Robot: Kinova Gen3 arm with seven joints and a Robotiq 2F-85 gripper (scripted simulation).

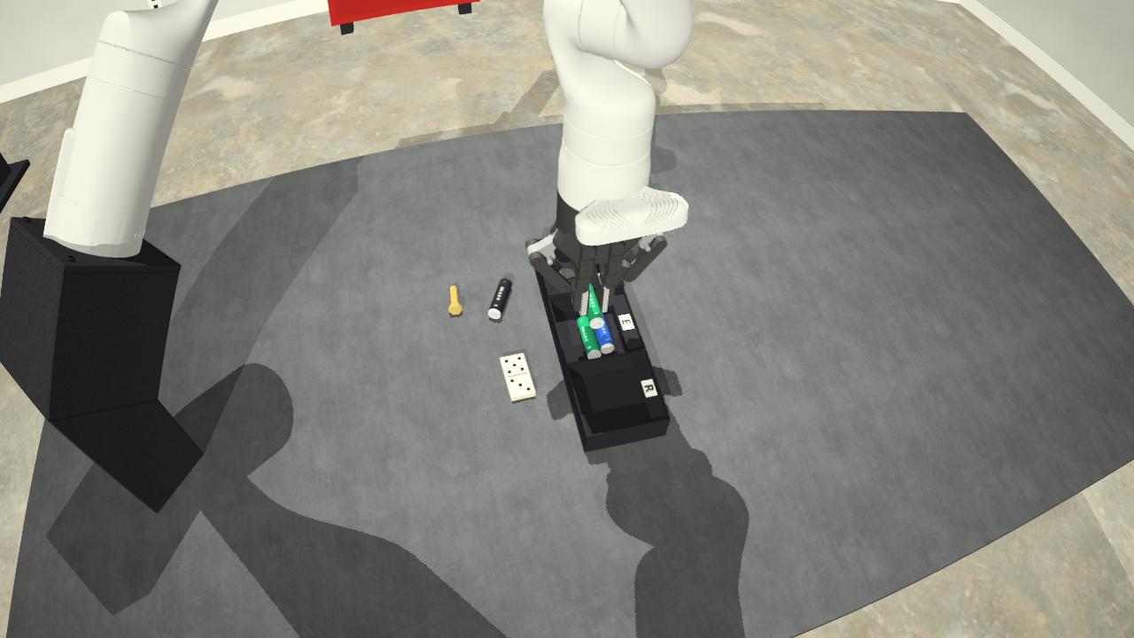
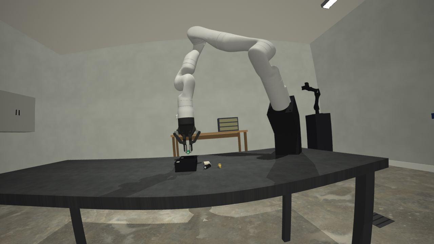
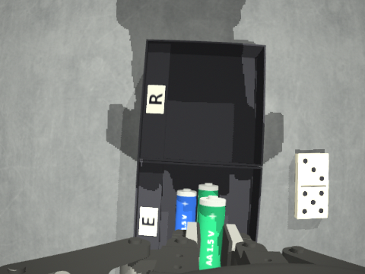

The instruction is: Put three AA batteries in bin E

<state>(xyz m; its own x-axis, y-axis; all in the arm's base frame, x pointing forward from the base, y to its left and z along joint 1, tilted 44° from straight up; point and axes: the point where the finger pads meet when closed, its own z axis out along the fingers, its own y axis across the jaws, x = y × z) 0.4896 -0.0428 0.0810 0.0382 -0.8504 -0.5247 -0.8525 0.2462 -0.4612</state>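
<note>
Now: the black bin marked E 1 cm ahead of my hand and 6 cm below it. Round my hand: white domino 8 cm behind, 3 cm to the right, 8 cm below; blue AA battery 2 cm ahead, 7 cm below; black AA battery 8 cm behind, 7 cm to the left, 7 cm below.
</note>
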